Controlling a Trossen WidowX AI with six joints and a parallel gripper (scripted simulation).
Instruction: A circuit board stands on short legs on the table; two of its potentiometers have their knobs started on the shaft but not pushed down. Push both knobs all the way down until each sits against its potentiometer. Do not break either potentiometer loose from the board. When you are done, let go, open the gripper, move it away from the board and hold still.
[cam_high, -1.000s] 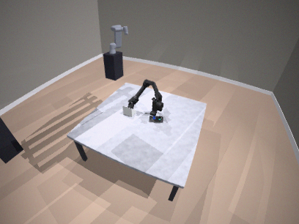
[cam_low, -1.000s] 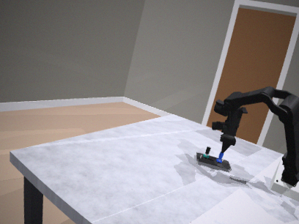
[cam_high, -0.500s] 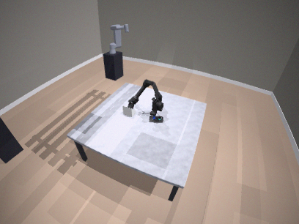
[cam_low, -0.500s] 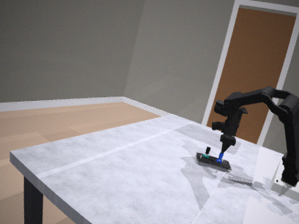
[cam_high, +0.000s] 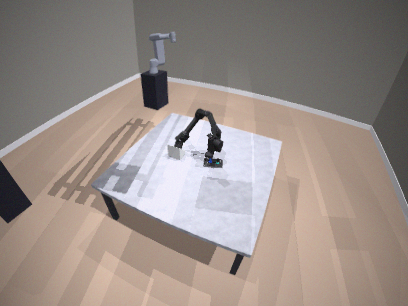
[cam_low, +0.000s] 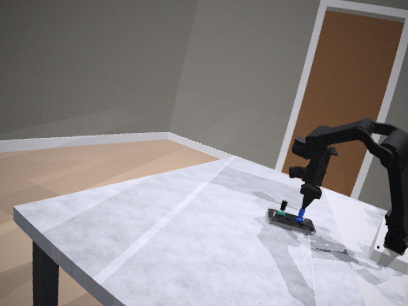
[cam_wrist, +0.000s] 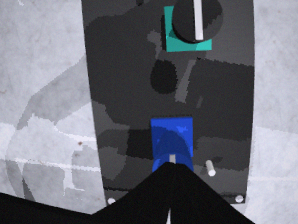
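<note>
Right now my gripper tip is 1 cm above the blue knob. The rest, counted from my gripper tip: black knob 6 cm ahead, 2 cm to the left, 1 cm below.
</note>
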